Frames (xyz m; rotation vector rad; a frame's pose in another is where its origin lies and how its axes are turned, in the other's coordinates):
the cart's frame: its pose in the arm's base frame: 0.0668 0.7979 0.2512 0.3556 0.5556 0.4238
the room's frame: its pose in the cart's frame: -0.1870 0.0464 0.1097 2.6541 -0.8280 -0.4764
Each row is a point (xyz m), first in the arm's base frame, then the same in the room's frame.
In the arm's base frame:
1: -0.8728 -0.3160 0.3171
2: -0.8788 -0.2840 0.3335
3: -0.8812 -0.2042 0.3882
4: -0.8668 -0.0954 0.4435
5: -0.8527 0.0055 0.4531
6: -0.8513 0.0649 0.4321
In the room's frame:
1: -0.3559 0.9336 0.9035
2: -0.3752 0.9048 0.8922
3: -0.4256 0.8364 0.8459
4: -0.4683 0.7409 0.7814
5: -0.4758 0.6449 0.7469
6: -0.4643 0.5829 0.7484

